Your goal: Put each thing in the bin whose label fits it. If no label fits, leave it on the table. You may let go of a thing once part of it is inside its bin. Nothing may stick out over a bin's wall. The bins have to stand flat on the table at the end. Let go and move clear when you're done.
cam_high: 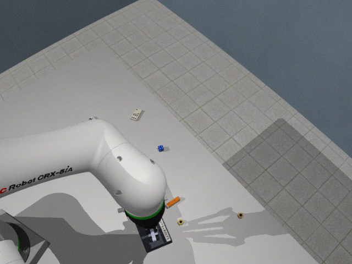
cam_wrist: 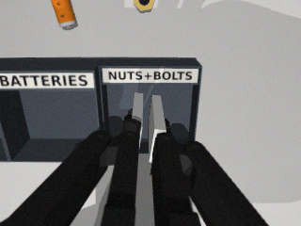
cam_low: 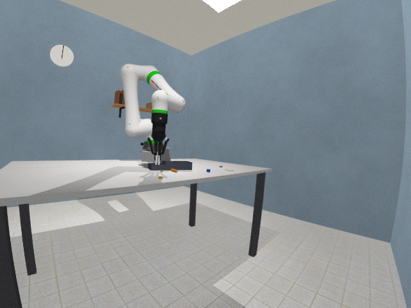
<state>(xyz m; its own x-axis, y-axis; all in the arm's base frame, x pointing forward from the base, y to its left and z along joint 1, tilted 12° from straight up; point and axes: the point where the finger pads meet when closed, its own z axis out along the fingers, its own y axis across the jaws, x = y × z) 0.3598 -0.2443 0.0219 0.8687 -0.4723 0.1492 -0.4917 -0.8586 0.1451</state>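
Right now the dark three-part bin is 30 mm ahead of my hand, 70 mm to the left of it and 30 mm below it. Round my hand: orange battery 110 mm ahead, 30 mm to the left, 40 mm below; then cream domino 260 mm ahead, 370 mm to the left, 40 mm below; then blue die 220 mm ahead, 200 mm to the left, 40 mm below.
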